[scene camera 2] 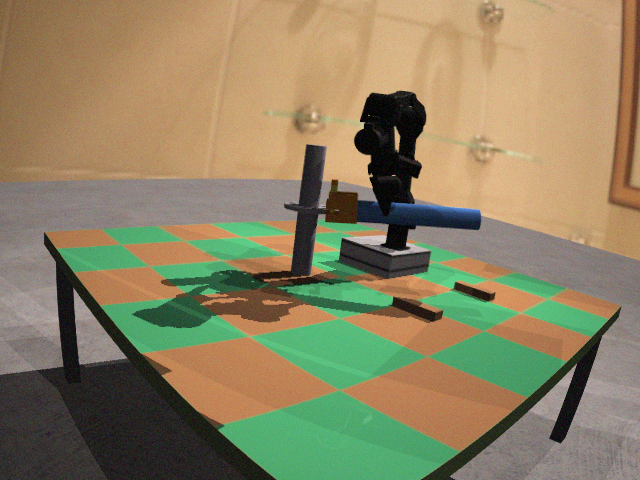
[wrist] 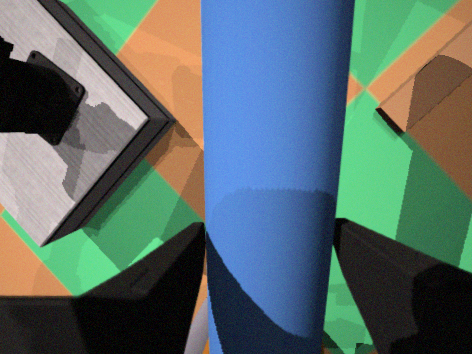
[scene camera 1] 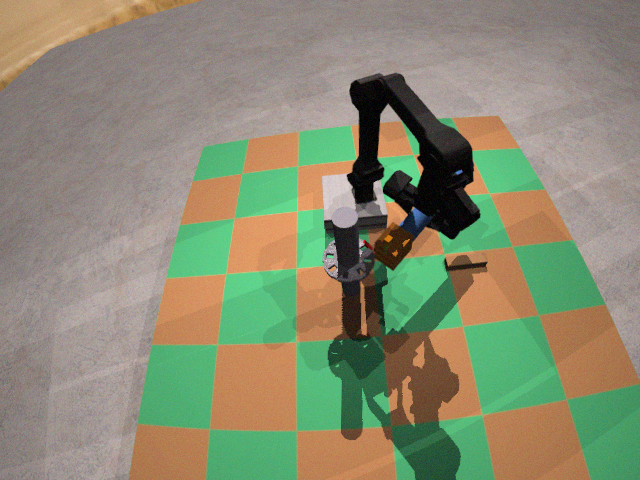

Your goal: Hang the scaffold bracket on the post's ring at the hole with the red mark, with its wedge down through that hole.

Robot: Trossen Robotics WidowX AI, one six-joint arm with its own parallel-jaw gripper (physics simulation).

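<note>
The bracket has a blue tube [scene camera 1: 416,222] [scene camera 2: 439,215] [wrist: 270,125] and an orange-brown head [scene camera 1: 392,248] [scene camera 2: 342,207]. My gripper [scene camera 1: 427,220] [scene camera 2: 386,209] [wrist: 268,230] is shut on the tube, which is held roughly level above the table. The yellowish wedge [scene camera 2: 334,186] sticks up out of the head. The grey post [scene camera 1: 345,241] [scene camera 2: 310,178] carries a ring [scene camera 1: 369,262] [scene camera 2: 292,206] with holes. The red mark [scene camera 1: 367,244] lies on the ring's side towards the head. The head is at ring height, its near end overlapping the rim in scene camera 2. Whether they touch, and the wedge's hole alignment, are unclear.
The arm's grey base block [scene camera 1: 334,198] [scene camera 2: 361,252] [wrist: 30,185] stands behind the post. Two low brown blocks [scene camera 2: 417,308] [scene camera 2: 474,290] lie on the checkered table [scene camera 1: 253,382] [scene camera 2: 289,372], right of the post. One block [scene camera 1: 466,263] also shows in scene camera 1.
</note>
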